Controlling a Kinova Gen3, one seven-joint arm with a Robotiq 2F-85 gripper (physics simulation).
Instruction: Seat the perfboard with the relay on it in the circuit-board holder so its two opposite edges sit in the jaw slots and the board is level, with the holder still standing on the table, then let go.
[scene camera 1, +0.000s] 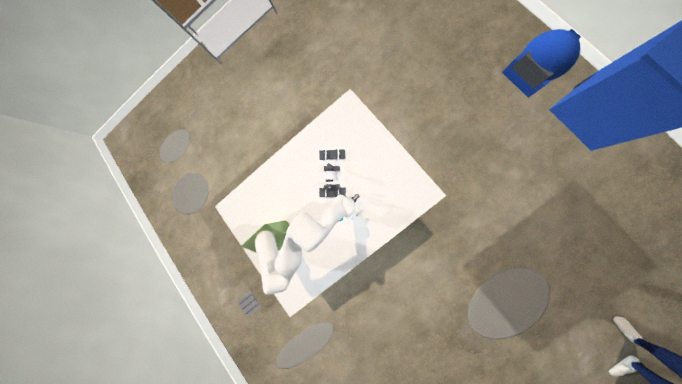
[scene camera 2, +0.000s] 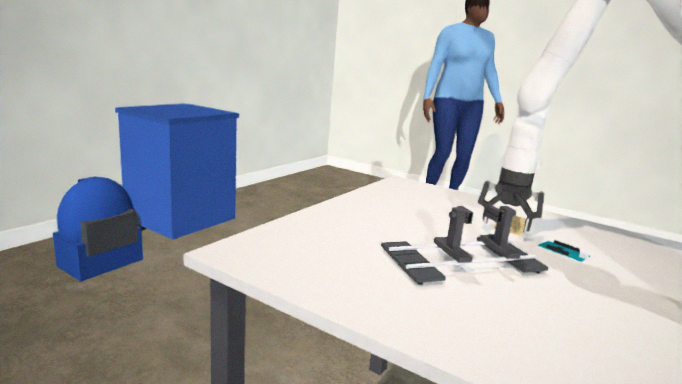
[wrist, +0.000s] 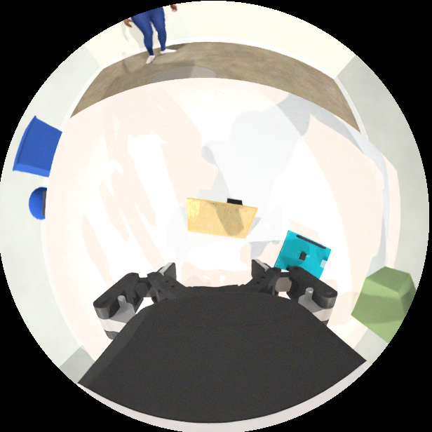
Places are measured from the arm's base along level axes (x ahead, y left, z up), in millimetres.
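Pixels of known places: arm's base, origin of the base link: (scene camera 1: 265, 237).
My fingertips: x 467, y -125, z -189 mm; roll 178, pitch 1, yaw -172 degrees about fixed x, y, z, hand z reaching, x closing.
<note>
For each thing: its top centre in the pictures, then the offset to it from my fingertips. Level surfaces: height alone.
- circuit-board holder, middle of its top: (scene camera 2: 471, 208) (scene camera 1: 328, 170) 220 mm left, 25 mm ahead, 95 mm up
- tan perfboard, middle of its top: (scene camera 2: 512, 216) 62 mm right, 1 mm back, 14 mm up
- teal circuit board, middle of its top: (scene camera 2: 565, 246) 12 mm right, 139 mm back, 10 mm down
- table, its level: 22 mm down
The circuit-board holder (scene camera 1: 325, 155) (scene camera 2: 456, 232) stands on the table, its two dark jaw posts apart on the rails and no board between them. The tan perfboard (scene camera 2: 518, 226) (wrist: 220, 218) is outside the holder, behind its right post in scene camera 2. It looks upright or steeply tilted, on an edge. The black relay (wrist: 235, 201) shows past its far edge in the wrist view. My gripper (scene camera 2: 508, 222) (wrist: 213, 269) is open and empty, pointing down, low above the table behind the right post. The perfboard lies beyond the fingertips in the wrist view. Scene camera 1 does not show the perfboard.
A teal circuit board (scene camera 2: 562, 250) (wrist: 303, 255) lies flat on the table (scene camera 1: 350, 117) (scene camera 2: 325, 285), right of the holder in scene camera 2. A green object (scene camera 1: 274, 232) (wrist: 385, 302) is near the arm's base. A person (scene camera 2: 462, 75) stands beyond the table.
</note>
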